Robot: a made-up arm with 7 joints.
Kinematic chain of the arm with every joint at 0, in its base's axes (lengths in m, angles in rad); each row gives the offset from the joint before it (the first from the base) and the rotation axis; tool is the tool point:
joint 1: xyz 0 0 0.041 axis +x
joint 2: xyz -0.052 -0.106 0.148 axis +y
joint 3: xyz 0 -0.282 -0.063 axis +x
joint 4: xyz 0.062 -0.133 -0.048 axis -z
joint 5: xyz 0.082 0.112 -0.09 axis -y
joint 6: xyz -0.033 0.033 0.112 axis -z
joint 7: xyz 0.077 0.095 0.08 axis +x
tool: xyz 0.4 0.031 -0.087
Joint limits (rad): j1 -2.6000..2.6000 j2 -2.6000..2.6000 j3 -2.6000..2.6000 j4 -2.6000..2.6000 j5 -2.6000..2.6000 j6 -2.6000..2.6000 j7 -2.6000..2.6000
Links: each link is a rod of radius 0.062 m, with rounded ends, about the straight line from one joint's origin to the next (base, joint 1, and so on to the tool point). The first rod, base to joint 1, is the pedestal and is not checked.
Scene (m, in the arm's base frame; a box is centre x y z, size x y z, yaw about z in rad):
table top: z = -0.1
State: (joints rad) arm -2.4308 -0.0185 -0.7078 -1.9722 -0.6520 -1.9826 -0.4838
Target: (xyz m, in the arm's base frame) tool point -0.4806 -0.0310 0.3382
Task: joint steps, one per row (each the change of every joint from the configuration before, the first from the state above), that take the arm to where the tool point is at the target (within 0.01 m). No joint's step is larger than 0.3 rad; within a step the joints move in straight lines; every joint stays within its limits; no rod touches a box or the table.
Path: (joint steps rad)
1: 0.1552 -0.0979 0.0078 0.2448 -0.0686 0.1318 -0.0279
2: 0.1552 -0.0980 0.0078 0.2448 -0.0687 0.1319 -0.0278
3: 0.1552 -0.0979 0.0079 0.2448 -0.0686 0.1318 -0.0279

